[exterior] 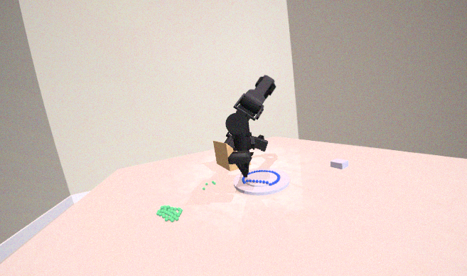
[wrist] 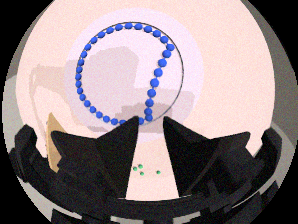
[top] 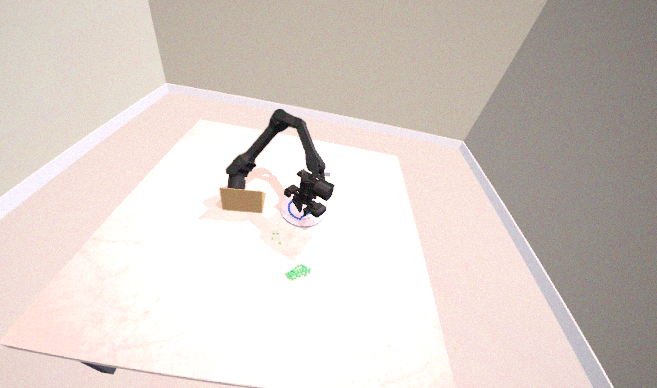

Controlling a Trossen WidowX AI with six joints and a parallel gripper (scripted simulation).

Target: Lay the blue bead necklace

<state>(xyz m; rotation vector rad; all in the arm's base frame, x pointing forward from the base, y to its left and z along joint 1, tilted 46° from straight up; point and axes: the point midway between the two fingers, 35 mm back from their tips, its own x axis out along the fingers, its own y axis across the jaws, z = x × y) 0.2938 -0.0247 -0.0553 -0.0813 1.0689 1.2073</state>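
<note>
The round white bead board is 6 cm to the left of my gripper tip and 3 cm below it. Also, from my gripper tip: small grey block 11 cm ahead, 35 cm to the left, 3 cm below.
</note>
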